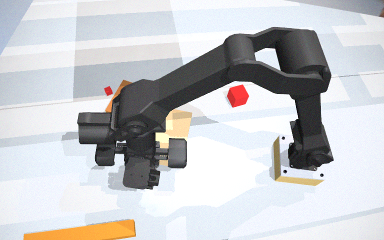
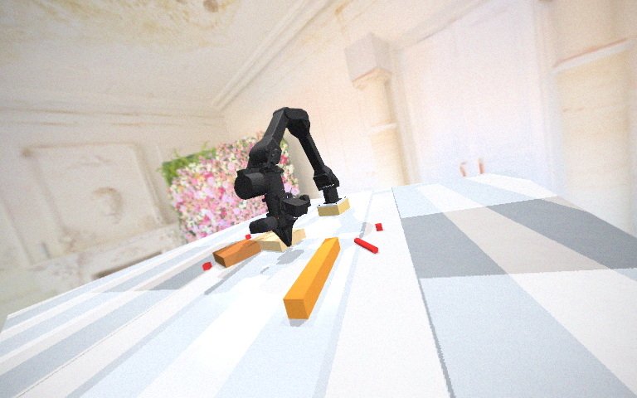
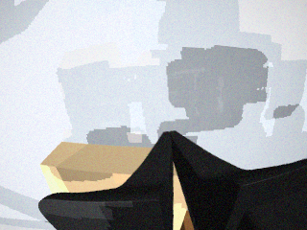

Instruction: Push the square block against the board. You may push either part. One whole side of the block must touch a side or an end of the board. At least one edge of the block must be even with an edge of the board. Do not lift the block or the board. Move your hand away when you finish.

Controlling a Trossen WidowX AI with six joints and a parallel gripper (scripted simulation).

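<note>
The pale cream board is 90 mm to the right of my gripper tip, 40 mm behind it and 10 mm above it. Round my gripper tip: long orange bar 170 mm to the left, 90 mm ahead, 10 mm above; brown block 160 mm to the right, 60 mm ahead, 10 mm above.
</note>
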